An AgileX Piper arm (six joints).
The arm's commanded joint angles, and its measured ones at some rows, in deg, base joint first. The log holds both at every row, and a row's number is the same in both.
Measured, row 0:
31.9 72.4 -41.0 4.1 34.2 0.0
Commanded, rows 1 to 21:
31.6 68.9 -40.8 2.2 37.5 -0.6
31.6 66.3 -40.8 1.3 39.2 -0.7
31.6 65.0 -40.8 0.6 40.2 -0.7
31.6 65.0 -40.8 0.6 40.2 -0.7
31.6 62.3 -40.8 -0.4 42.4 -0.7
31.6 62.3 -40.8 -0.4 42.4 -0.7
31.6 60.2 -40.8 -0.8 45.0 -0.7
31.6 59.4 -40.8 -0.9 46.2 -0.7
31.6 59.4 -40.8 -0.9 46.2 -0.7
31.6 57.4 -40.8 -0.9 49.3 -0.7
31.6 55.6 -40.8 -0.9 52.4 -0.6
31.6 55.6 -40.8 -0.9 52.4 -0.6
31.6 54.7 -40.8 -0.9 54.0 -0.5
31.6 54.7 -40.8 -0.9 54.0 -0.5
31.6 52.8 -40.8 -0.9 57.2 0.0
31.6 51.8 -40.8 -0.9 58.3 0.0
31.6 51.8 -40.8 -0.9 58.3 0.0
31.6 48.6 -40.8 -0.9 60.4 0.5
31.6 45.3 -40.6 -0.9 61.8 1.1
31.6 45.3 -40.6 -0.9 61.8 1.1
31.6 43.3 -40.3 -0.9 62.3 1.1
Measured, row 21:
31.9 47.6 -41.0 -0.5 59.9 0.3
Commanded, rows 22 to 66:
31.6 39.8 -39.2 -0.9 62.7 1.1
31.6 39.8 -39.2 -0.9 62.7 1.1
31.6 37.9 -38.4 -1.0 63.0 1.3
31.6 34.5 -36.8 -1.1 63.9 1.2
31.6 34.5 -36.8 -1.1 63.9 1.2
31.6 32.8 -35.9 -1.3 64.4 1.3
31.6 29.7 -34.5 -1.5 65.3 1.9
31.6 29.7 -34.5 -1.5 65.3 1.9
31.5 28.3 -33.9 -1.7 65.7 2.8
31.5 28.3 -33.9 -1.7 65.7 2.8
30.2 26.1 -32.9 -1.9 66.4 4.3
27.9 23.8 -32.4 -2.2 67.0 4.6
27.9 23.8 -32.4 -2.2 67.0 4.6
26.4 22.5 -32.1 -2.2 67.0 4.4
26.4 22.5 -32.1 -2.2 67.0 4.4
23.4 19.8 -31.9 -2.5 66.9 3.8
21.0 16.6 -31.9 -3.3 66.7 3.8
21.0 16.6 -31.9 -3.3 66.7 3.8
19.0 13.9 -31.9 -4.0 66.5 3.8
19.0 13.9 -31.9 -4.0 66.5 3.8
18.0 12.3 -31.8 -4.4 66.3 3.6
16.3 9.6 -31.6 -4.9 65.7 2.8
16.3 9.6 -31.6 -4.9 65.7 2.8
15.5 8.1 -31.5 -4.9 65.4 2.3
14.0 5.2 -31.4 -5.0 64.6 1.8
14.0 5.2 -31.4 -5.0 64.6 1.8
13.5 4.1 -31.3 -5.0 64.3 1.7
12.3 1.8 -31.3 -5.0 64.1 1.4
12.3 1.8 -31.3 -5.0 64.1 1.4
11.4 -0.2 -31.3 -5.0 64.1 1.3
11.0 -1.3 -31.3 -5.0 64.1 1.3
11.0 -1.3 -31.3 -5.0 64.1 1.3
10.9 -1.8 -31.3 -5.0 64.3 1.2
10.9 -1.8 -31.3 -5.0 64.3 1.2
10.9 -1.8 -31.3 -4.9 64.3 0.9
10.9 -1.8 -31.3 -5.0 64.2 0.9
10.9 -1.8 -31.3 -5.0 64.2 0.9
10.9 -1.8 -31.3 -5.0 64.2 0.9
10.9 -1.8 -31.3 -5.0 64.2 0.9
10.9 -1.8 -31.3 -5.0 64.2 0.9
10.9 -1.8 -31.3 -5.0 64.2 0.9
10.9 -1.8 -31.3 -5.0 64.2 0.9
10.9 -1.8 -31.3 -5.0 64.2 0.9
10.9 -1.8 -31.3 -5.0 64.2 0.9
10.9 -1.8 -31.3 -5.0 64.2 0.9
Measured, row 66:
11.3 -0.2 -31.6 -4.5 64.7 1.4
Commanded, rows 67 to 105:
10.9 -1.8 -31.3 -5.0 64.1 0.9
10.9 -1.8 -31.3 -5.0 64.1 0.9
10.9 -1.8 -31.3 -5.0 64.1 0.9
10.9 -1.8 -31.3 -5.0 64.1 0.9
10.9 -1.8 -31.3 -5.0 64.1 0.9
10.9 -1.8 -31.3 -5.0 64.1 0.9
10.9 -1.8 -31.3 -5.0 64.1 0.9
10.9 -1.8 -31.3 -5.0 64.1 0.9
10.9 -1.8 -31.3 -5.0 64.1 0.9
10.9 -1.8 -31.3 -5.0 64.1 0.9
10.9 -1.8 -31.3 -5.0 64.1 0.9
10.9 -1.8 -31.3 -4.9 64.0 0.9
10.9 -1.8 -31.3 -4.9 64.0 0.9
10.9 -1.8 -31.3 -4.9 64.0 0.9
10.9 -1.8 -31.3 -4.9 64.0 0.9
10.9 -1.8 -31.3 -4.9 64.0 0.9
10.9 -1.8 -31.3 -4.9 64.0 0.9
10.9 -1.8 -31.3 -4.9 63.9 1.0
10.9 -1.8 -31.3 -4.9 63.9 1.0
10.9 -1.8 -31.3 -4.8 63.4 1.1
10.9 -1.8 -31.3 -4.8 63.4 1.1
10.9 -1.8 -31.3 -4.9 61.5 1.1
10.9 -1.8 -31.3 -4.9 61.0 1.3
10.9 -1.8 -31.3 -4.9 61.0 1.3
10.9 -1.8 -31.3 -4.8 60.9 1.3
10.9 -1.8 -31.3 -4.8 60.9 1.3
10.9 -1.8 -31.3 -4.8 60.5 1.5
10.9 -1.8 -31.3 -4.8 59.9 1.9
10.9 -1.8 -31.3 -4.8 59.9 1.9
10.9 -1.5 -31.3 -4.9 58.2 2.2
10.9 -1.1 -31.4 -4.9 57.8 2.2
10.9 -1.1 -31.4 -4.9 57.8 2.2
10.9 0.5 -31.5 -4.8 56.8 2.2
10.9 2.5 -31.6 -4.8 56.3 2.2
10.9 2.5 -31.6 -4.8 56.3 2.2
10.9 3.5 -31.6 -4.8 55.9 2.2
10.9 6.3 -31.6 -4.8 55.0 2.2
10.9 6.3 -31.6 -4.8 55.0 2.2
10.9 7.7 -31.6 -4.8 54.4 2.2
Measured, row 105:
11.3 6.3 -31.6 -4.5 56.0 1.8
